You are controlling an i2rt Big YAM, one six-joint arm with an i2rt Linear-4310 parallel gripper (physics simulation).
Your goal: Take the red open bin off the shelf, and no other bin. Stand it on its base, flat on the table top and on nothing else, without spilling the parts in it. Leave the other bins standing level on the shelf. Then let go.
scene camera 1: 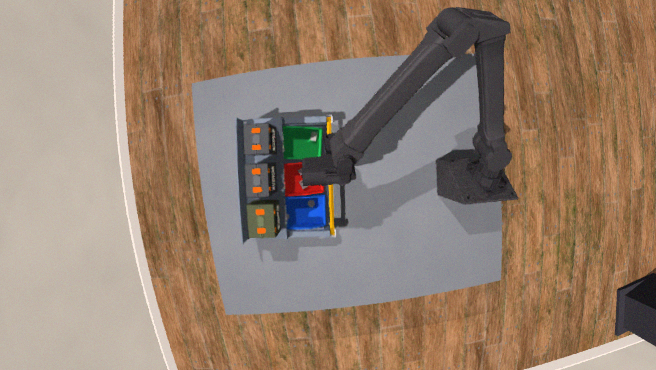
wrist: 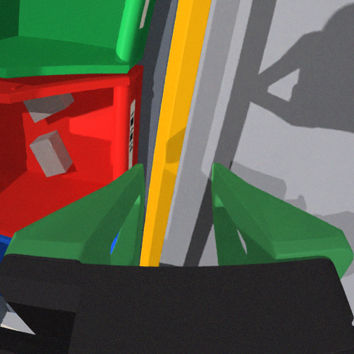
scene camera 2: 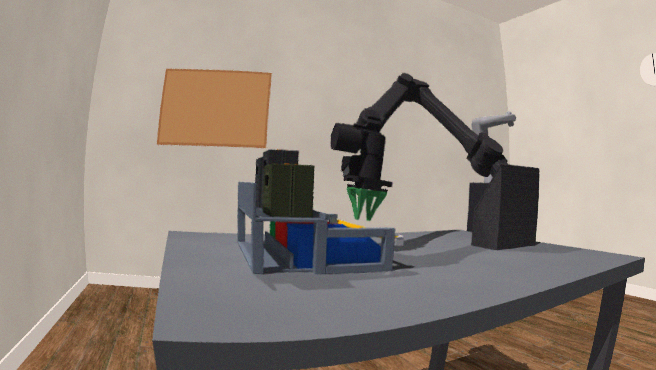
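Pixels of known places: gripper, fingertip midpoint: (scene camera 2: 362, 220); arm's base at its link origin: (scene camera 1: 484, 180) (scene camera 2: 510, 185).
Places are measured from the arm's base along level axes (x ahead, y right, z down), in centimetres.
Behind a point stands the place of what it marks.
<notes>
The red open bin (scene camera 1: 292, 172) {x 58.3, y 14.8, z 17.0 cm} (scene camera 2: 282, 235) {x 65.7, y 11.7, z 12.8 cm} (wrist: 95, 160) sits in the lower front tier of the shelf (scene camera 1: 241, 180) {x 72.7, y 16.3, z 4.8 cm} (scene camera 2: 320, 247) {x 64.9, y -4.7, z 12.8 cm}, between the green bin (scene camera 1: 300, 145) {x 53.6, y 23.0, z 17.0 cm} (wrist: 70, 30) and the blue bin (scene camera 1: 305, 215) {x 57.4, y -0.3, z 17.0 cm} (scene camera 2: 352, 250) {x 57.3, y -3.3, z 13.9 cm}. Grey parts (wrist: 51, 153) lie inside it. My gripper (scene camera 2: 363, 218) {x 45.0, y 13.0, z 9.7 cm} (wrist: 177, 175) is partly open and empty, pointing down above the shelf's front. In the wrist view its left finger is beside the red bin's front wall and its right finger is beyond the yellow bar (scene camera 1: 331, 200) {x 47.5, y 3.5, z 11.3 cm} (wrist: 172, 115). The arm hides the fingertips in the overhead view.
Two dark grey cases (scene camera 1: 256, 139) {x 63.2, y 26.2, z -4.4 cm} (scene camera 1: 257, 180) {x 65.2, y 15.4, z -5.4 cm} and an olive case (scene camera 1: 261, 220) {x 67.8, y 4.0, z -1.9 cm} (scene camera 2: 290, 190) {x 69.4, y -1.0, z 2.9 cm} stand on the upper tier behind the bins. The table top (scene camera 1: 400, 250) {x 27.7, y -20.6, z 17.9 cm} (scene camera 2: 250, 315) {x 84.6, y -25.1, z 17.9 cm} extends in front of the shelf towards the arm's base (scene camera 1: 455, 175) {x 8.8, y 3.5, z 2.2 cm} (scene camera 2: 515, 207) {x 3.8, y -5.3, z 6.1 cm}.
</notes>
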